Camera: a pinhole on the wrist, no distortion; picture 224 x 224 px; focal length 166.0 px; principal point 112.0 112.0 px. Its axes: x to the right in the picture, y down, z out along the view. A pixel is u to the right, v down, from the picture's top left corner.
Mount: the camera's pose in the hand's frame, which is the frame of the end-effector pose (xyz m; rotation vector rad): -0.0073 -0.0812 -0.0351 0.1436 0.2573 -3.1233
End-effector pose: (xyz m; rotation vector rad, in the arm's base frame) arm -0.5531 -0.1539 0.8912 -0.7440 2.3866 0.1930
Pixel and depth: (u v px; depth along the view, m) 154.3 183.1 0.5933
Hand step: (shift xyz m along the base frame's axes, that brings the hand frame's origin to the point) 0.6304 -0.1071 -0.2464
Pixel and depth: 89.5 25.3 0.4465
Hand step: 0.1855 0.1961 -0.3645
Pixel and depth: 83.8 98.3 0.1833
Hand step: 0.1276 -0.0369 -0.1194
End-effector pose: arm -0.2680 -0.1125 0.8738 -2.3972 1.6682 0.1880
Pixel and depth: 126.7 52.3 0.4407
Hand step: -0.0264 0.1828 -0.3875
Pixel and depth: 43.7 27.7 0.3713
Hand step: 0.0038 -0.0211 -0.3917
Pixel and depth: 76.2 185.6 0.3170
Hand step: 0.2710 0.1245 -0.2313
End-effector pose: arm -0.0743 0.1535 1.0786 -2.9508 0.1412 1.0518
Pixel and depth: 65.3 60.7 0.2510
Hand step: -0.1112 0.0507 -0.2047
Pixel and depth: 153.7 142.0 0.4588
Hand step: -0.3519 0.2641 -0.2066
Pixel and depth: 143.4 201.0 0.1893
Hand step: -0.1097 0.2209 -0.0696
